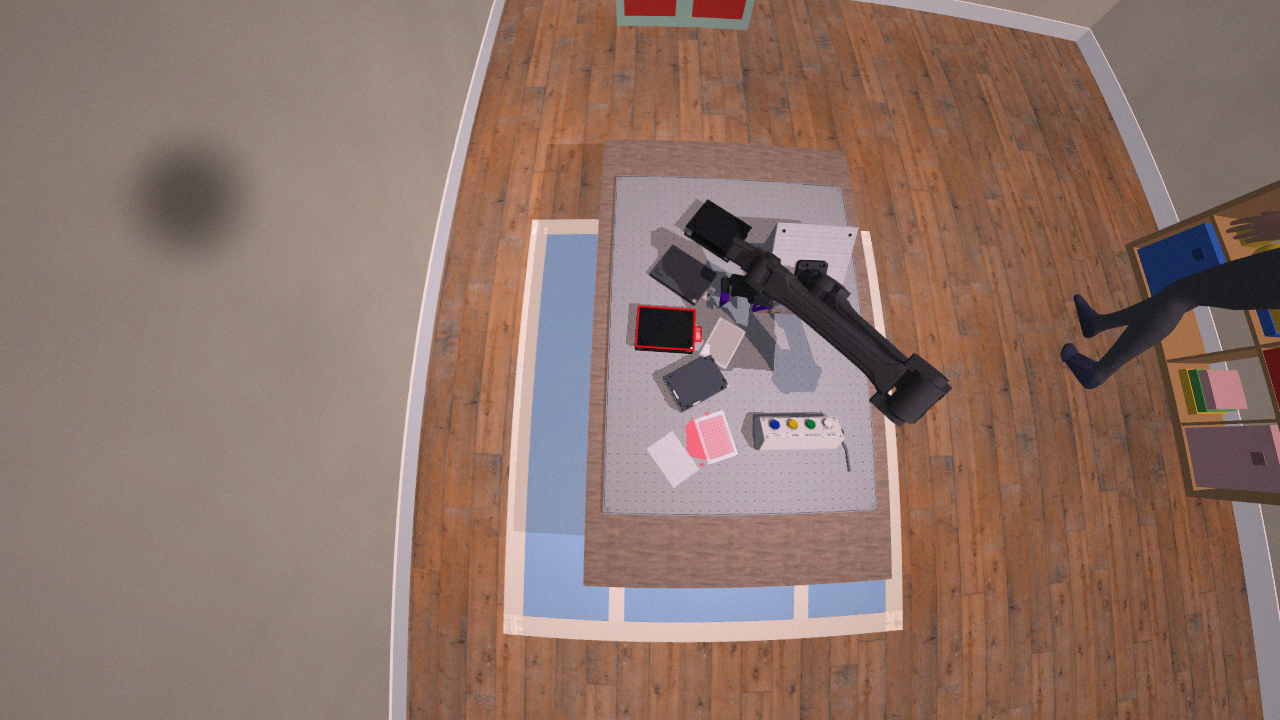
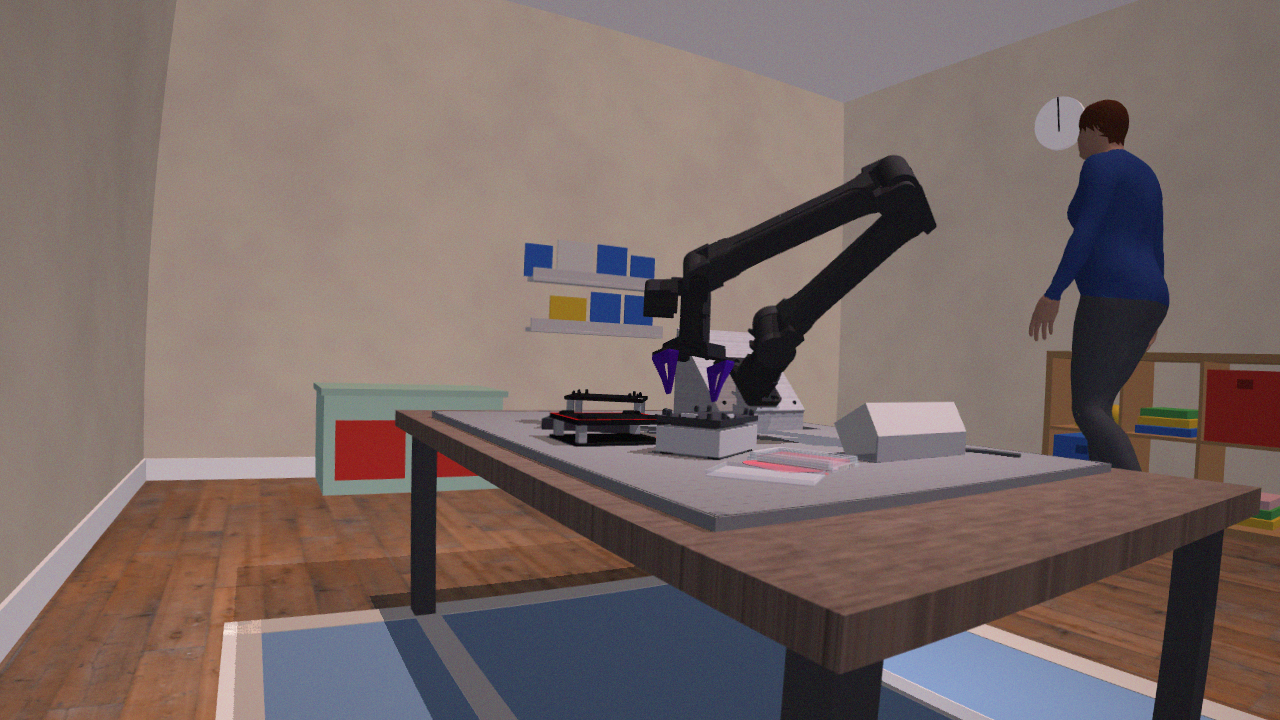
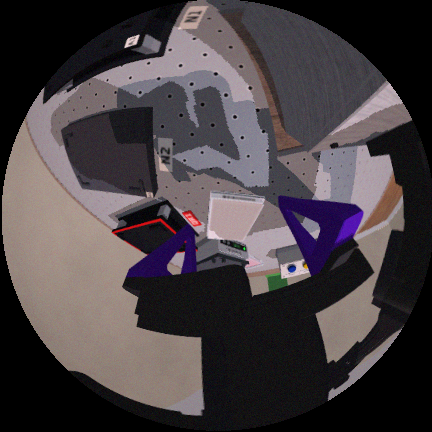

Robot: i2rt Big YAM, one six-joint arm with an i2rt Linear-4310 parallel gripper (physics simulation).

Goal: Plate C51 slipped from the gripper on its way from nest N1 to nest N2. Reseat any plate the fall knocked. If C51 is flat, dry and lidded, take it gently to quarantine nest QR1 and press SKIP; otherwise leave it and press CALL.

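Places are measured from the arm's base along level axes (x ahead, y left, z up), in centimetres.
Where they show: gripper, fingertip midpoint: point(image 1: 736, 307) point(image 2: 691, 397) point(image 3: 233, 214); arm's base at its link origin: point(image 1: 807, 280) point(image 2: 751, 383).
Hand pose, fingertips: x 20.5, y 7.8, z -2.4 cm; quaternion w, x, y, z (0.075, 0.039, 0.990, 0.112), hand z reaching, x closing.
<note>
Each offset is from my fingertips to the top centre of the thing. "spot": to the spot under its first point.
My gripper point(image 1: 742, 303) point(image 2: 691, 394) point(image 3: 233, 214) is open and empty above the board, fingers pointing down. A pale plate {dx +2.9, dy +8.6, dz -5.2 cm} point(image 1: 723, 342) point(image 3: 235, 217) lies off the nests, between the red-rimmed nest QR1 {dx +19.5, dy +5.3, dz -2.1 cm} point(image 1: 665, 328) point(image 3: 145, 235) and the board's middle; I cannot tell whether it is level. A pink-filled plate {dx +5.7, dy +35.2, dz -5.2 cm} point(image 1: 713, 437) point(image 2: 816, 458) lies open beside a pink spill {dx +8.3, dy +35.8, dz -6.6 cm} point(image 1: 695, 440); a clear lid {dx +17.5, dy +41.2, dz -5.9 cm} point(image 1: 672, 459) lies apart from it. I cannot read which plate is C51. Black nest N1 {dx +3.1, dy -26.6, dz -0.5 cm} point(image 1: 716, 229) and dark nest N2 {dx +14.0, dy -12.3, dz -4.0 cm} point(image 1: 682, 274) point(image 3: 110, 150) stand at the back.
A dark-topped white device {spot: dx +12.1, dy +20.8, dz -1.2 cm} point(image 1: 694, 382) point(image 2: 705, 438) stands beside the pale plate. The button box {dx -16.4, dy +34.4, dz +1.7 cm} point(image 1: 799, 431) point(image 2: 904, 435) has blue, yellow, green and white buttons. A white slanted panel point(image 1: 816, 243) stands near the arm base. A person point(image 2: 1118, 232) stands beyond the table.
</note>
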